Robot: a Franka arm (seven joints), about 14 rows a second.
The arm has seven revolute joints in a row. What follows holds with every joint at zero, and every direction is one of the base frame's.
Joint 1 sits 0.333 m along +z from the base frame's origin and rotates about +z.
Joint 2 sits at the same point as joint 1 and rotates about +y.
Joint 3 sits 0.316 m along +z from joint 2 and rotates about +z.
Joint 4 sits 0.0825 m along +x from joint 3 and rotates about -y.
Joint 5 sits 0.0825 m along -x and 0.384 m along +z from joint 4 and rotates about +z.
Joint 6 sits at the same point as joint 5 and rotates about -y.
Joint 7 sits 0.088 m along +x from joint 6 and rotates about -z.
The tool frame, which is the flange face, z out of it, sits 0.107 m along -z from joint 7; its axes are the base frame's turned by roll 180, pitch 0 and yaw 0 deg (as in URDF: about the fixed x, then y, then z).
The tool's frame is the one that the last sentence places.
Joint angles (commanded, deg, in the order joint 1, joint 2, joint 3, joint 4, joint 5, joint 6, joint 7), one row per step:
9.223 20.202 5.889 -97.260 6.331 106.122 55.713
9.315 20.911 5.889 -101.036 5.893 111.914 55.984
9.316 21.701 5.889 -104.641 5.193 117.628 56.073
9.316 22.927 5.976 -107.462 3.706 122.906 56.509
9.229 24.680 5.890 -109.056 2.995 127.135 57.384
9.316 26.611 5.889 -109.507 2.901 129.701 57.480
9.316 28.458 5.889 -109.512 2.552 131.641 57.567
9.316 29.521 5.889 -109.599 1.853 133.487 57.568
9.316 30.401 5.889 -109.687 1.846 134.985 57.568
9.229 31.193 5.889 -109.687 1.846 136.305 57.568
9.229 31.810 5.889 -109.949 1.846 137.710 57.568
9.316 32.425 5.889 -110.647 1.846 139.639 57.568
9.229 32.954 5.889 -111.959 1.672 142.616 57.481
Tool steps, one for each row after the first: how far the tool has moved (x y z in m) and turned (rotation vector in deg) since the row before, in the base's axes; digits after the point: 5 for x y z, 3 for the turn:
-0.00309 -0.00085 -0.03025 -0.330 -1.357 -0.563
-0.00443 -0.00237 -0.02911 -0.472 -1.450 -0.230
-0.00385 -0.00170 -0.02762 -0.979 -1.500 0.153
-0.00110 -0.00281 -0.02497 -0.439 -0.954 -0.850
-0.00023 0.00077 -0.02052 0.053 -0.170 -0.130
0.00079 0.00000 -0.01729 -0.119 -0.127 0.014
0.00118 -0.00002 -0.00957 -0.228 -0.803 0.387
0.00061 0.00013 -0.00803 0.168 -0.504 -0.098
0.00110 -0.00073 -0.00671 0.167 -0.502 -0.183
-0.00030 -0.00007 -0.00645 0.147 -0.504 -0.090
-0.00238 0.00045 -0.00853 0.155 -0.593 -0.018
-0.00381 -0.00178 -0.00997 0.159 -1.141 -0.006

